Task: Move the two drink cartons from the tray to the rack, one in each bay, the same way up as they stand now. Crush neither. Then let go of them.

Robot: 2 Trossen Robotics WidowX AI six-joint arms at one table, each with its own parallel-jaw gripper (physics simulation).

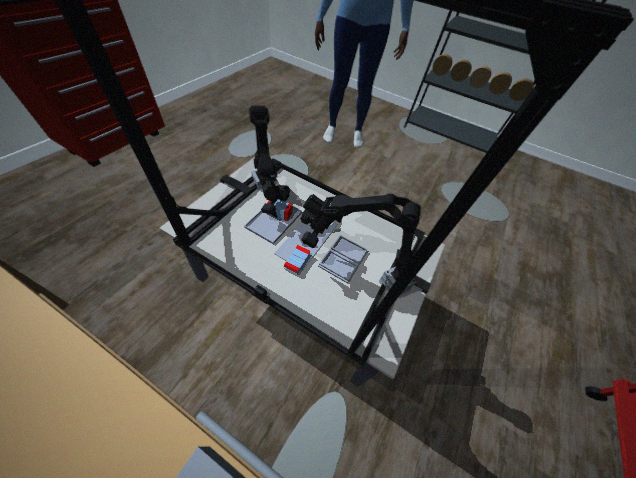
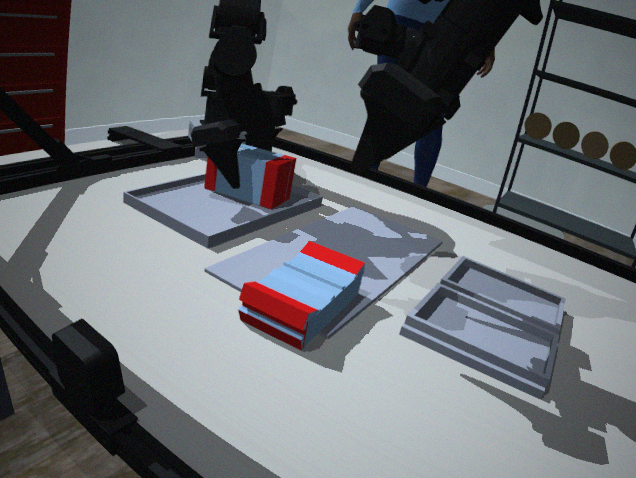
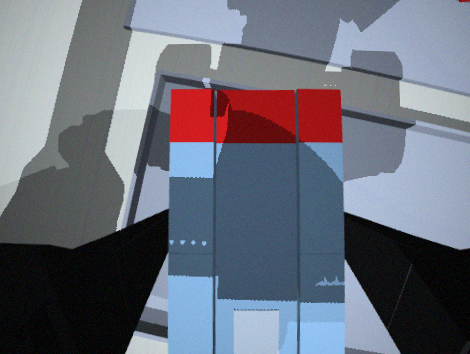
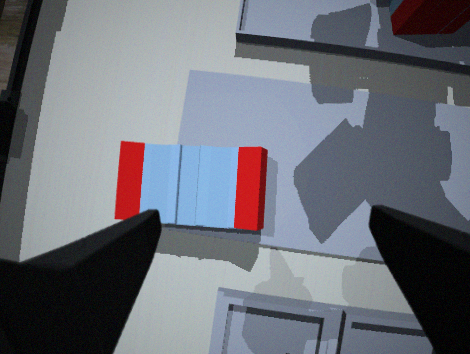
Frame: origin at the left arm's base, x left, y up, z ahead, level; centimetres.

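Where they show: left gripper, fingertip midpoint: [image 1: 280,211] [image 2: 251,181] [image 3: 252,216]; right gripper, fingertip midpoint: [image 2: 369,164] [image 4: 264,218].
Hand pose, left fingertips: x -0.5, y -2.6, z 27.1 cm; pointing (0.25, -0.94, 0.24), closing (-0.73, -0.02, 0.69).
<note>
Each offset is from my left fingertips to the top centre of the thing. Level surfaces: height alone.
One drink carton {dz -0.6, dx -0.3, dy +4.5 cm} [image 1: 284,210] [image 2: 254,177] [image 3: 256,168], light blue with red ends, lies in the grey tray {dz +2.1, dx -4.2, dy -1.4 cm} [image 1: 261,228] [image 2: 188,209] [image 3: 375,207]. My left gripper [image 1: 276,208] [image 3: 252,216] is open and down around this carton, with one finger on each side. The second carton {dz +30.1, dx -3.7, dy +0.6 cm} [image 1: 297,259] [image 2: 302,294] [image 4: 189,186] lies flat on the front edge of the thin grey mat {dy -2.6 cm} [image 1: 285,247] [image 2: 382,247] [image 4: 269,105]. My right gripper [image 1: 311,237] [image 4: 264,218] is open and empty above the mat, beside that carton. The two-bay rack {dz +36.7, dx +17.7, dy -1.0 cm} [image 1: 345,258] [image 2: 468,351] [image 4: 283,303] holds nothing.
Black frame posts [image 1: 131,133] rise at the table's corners. A person [image 1: 359,47] stands behind the table. A shelf unit [image 1: 430,71] is at the back right and a red drawer cabinet [image 1: 107,95] at the back left.
</note>
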